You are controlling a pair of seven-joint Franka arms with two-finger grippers.
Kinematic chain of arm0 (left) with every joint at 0, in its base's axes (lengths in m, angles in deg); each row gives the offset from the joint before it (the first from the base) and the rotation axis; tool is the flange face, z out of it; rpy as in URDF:
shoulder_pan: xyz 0 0 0.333 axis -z
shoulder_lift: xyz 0 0 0 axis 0.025 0.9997 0
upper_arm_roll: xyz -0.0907 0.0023 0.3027 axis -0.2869 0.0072 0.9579
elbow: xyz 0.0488 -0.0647 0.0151 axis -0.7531 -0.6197 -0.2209
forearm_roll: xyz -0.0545 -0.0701 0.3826 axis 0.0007 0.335 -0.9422
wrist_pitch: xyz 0 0 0 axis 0.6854 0.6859 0.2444
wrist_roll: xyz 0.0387 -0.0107 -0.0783 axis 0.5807 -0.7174 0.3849
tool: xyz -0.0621 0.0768 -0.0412 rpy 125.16 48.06 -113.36
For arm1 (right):
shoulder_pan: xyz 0 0 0.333 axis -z
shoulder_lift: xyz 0 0 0 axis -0.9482 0.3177 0
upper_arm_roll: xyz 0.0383 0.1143 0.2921 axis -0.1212 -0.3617 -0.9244
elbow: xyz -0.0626 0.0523 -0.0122 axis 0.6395 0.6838 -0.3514
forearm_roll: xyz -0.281 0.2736 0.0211 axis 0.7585 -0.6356 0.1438
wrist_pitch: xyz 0 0 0 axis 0.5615 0.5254 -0.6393
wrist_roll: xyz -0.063 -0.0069 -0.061 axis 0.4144 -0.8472 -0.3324
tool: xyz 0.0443 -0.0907 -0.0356 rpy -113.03 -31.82 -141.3
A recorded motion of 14 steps. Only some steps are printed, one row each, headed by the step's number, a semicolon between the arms.
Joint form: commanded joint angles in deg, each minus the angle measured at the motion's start. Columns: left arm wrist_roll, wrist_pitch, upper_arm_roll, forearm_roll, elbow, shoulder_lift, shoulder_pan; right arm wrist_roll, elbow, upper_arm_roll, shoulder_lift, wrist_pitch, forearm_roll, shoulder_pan.
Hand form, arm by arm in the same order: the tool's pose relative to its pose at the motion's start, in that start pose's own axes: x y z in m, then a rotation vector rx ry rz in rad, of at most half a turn. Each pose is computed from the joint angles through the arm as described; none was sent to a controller.
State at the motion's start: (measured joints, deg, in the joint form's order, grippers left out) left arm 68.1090 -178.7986 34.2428 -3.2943 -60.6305 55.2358 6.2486; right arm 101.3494 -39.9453 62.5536 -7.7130 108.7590 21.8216 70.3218
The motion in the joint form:
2: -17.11 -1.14 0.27 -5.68 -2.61 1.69 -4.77; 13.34 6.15 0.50 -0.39 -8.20 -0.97 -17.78
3: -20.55 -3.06 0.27 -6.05 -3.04 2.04 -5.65; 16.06 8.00 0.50 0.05 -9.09 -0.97 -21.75
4: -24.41 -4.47 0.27 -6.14 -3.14 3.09 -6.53; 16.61 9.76 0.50 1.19 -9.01 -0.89 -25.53
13: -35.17 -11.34 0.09 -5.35 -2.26 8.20 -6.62; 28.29 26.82 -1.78 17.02 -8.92 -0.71 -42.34
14: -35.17 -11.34 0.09 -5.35 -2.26 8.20 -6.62; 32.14 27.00 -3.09 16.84 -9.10 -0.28 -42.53
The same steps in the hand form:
2: -0.0027 -0.0639 0.0357 0.0757 -0.0429 0.2774; -0.0535 -0.1571 -0.0339 -0.0083 -0.0277 -0.0537
3: -0.0008 -0.0736 0.0397 0.0744 -0.0245 0.3285; -0.0703 -0.1934 -0.0416 -0.0032 -0.0201 -0.0749
4: 0.0002 -0.0840 0.0503 0.0679 -0.0213 0.3823; -0.0882 -0.2280 -0.0433 0.0052 -0.0108 -0.1317
13: 0.0045 -0.0820 0.0941 0.0262 0.0275 0.5581; -0.2019 -0.4112 0.0005 0.0489 -0.0273 -0.2481
14: 0.0045 -0.0820 0.0941 0.0262 0.0275 0.5581; -0.2154 -0.4195 -0.0037 0.0552 -0.0321 -0.2087

